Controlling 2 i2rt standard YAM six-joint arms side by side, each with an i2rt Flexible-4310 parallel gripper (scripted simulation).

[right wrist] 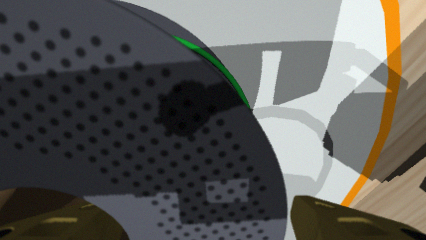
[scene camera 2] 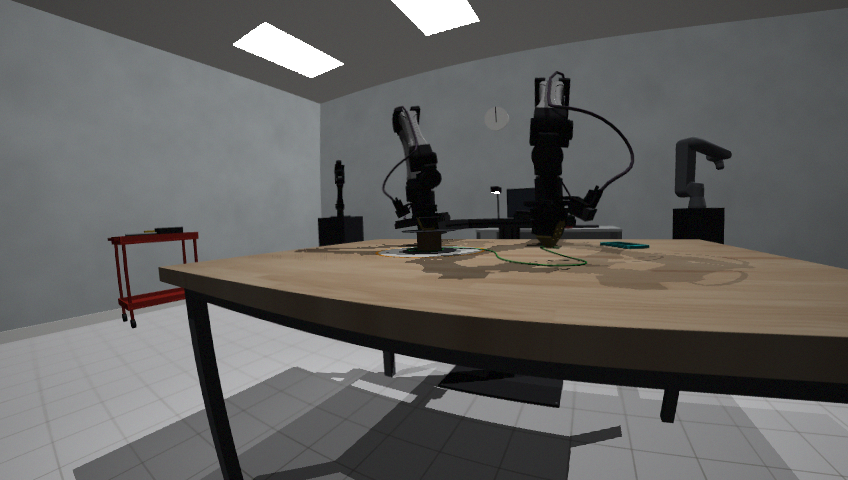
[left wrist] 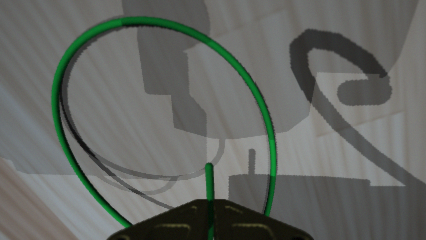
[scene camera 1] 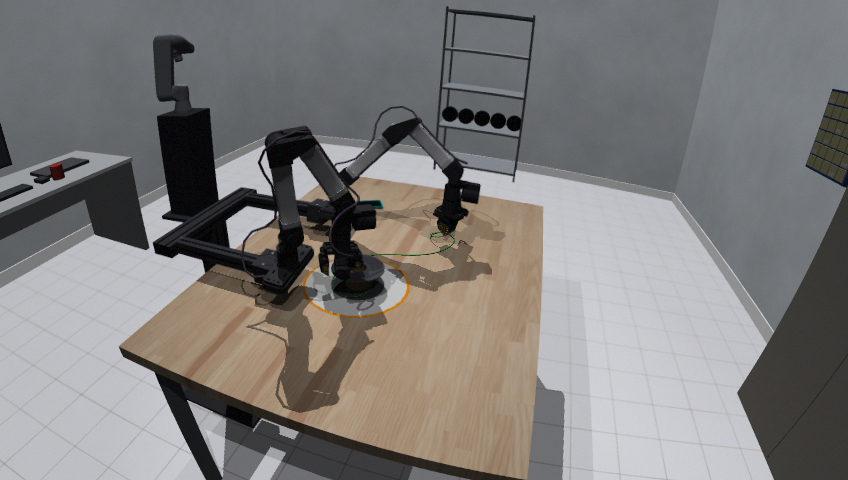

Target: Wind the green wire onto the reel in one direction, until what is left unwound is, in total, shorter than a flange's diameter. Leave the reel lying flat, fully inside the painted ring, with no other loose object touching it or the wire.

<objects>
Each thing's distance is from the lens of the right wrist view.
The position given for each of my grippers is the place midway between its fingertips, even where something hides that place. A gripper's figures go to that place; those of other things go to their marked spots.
my right gripper (right wrist: 208, 205): 10 cm
dark reel (right wrist: 109, 109): 6 cm
</objects>
